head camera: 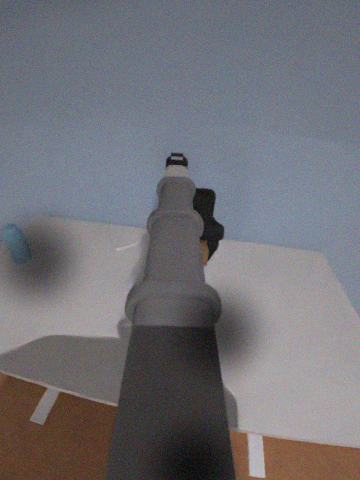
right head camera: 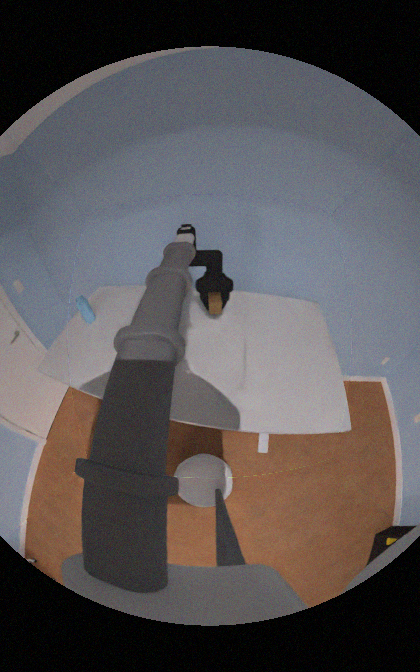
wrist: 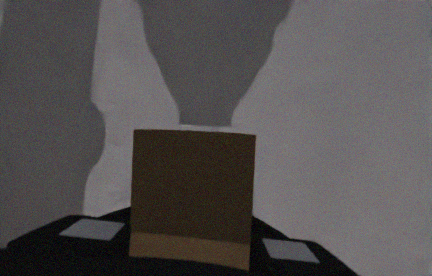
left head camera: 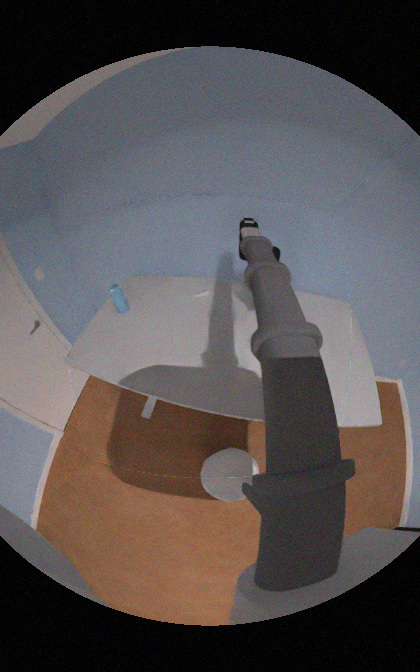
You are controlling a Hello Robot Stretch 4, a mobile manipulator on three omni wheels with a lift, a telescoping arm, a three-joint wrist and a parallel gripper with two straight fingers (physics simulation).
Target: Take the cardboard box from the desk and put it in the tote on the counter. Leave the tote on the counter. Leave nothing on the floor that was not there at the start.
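Places are measured from the robot's base along level axes (x left, y back, z up), in centimetres.
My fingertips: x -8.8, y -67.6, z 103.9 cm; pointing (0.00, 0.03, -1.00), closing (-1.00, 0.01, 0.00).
Note:
Behind a point stands the place of what it marks.
The brown cardboard box (head camera: 204, 254) @[y -64.7, x -10.1, z 108.8 cm] (right head camera: 215, 304) (wrist: 194, 185) @[y -71.4, x -8.6, z 109.9 cm] is between the two fingers of my gripper (right head camera: 215, 299) (wrist: 196, 224) @[y -67.6, x -8.8, z 103.9 cm], which is shut on it. In the wrist view the box stands upright between the dark fingers. Box and gripper hang a little above the pale desk (head camera: 300, 325) @[y -49.3, x -42.5, z 92.3 cm] (left head camera: 175, 330) (right head camera: 295, 350), with their shadow on its top. In the head view the arm hides part of the gripper and box. In the left head view the arm hides the box. The tote and the counter do not show in these views.
A blue cylinder (head camera: 16, 244) @[y -74.9, x 61.2, z 102.3 cm] (left head camera: 119, 300) (right head camera: 86, 309) stands at the desk's left back. A blue wall is behind the desk. A pale door with a handle (left head camera: 35, 327) is at the left. A grey round thing (left head camera: 227, 474) (right head camera: 200, 480) is on the floor before the desk.

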